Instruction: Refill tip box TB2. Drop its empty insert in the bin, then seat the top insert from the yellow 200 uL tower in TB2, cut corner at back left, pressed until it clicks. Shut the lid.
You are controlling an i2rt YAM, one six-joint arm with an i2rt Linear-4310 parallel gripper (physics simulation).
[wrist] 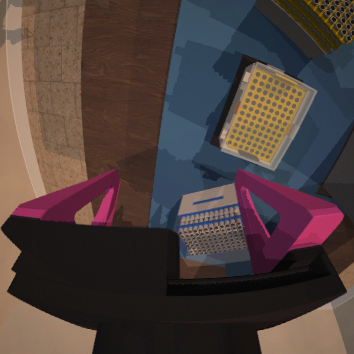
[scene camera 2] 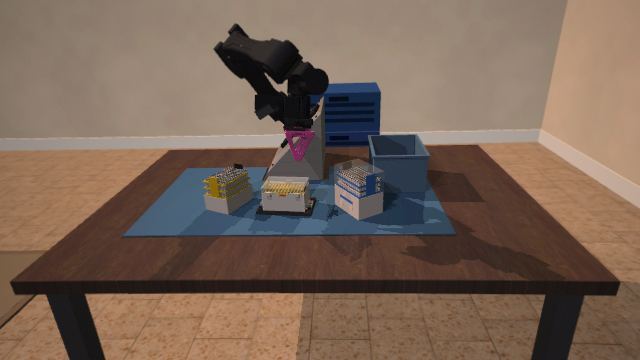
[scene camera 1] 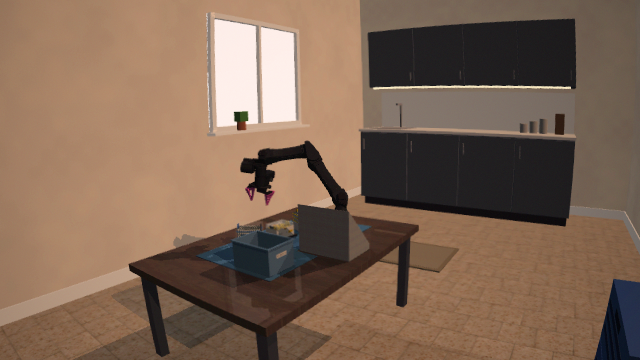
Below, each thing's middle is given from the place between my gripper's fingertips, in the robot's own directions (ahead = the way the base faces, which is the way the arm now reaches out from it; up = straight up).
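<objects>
You'll find the blue and white tip tower (scene camera 2: 358, 186) 120 mm below my hand, 100 mm behind it and 150 mm to the left of it. There's a blue bin (scene camera 2: 404, 158) as well, and that's 120 mm below my hand, 250 mm to the left of it and 320 mm behind it. Going by their middles, the blue and white tip tower is the nearest to my hand of the things named here.
</objects>
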